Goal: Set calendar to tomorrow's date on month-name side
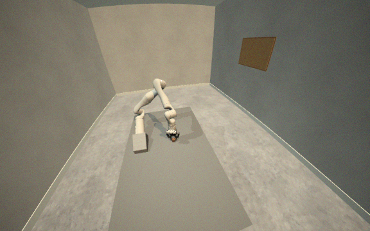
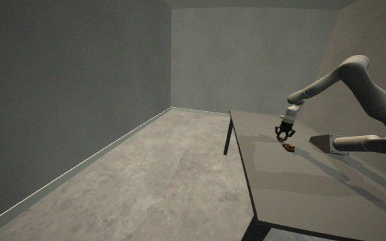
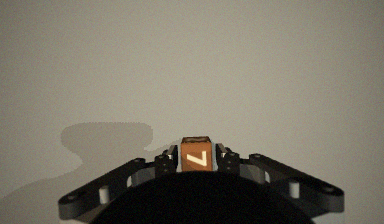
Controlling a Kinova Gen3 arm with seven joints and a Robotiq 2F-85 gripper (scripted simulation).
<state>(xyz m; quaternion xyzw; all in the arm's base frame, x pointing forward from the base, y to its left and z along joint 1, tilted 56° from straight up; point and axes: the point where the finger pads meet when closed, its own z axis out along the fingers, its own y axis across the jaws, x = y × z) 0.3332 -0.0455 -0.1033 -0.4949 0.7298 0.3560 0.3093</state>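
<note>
The digit cube lies 1 cm below my hand. The rest, counted from my hand: orange tray (11 cm to the left, 2 cm below).
</note>
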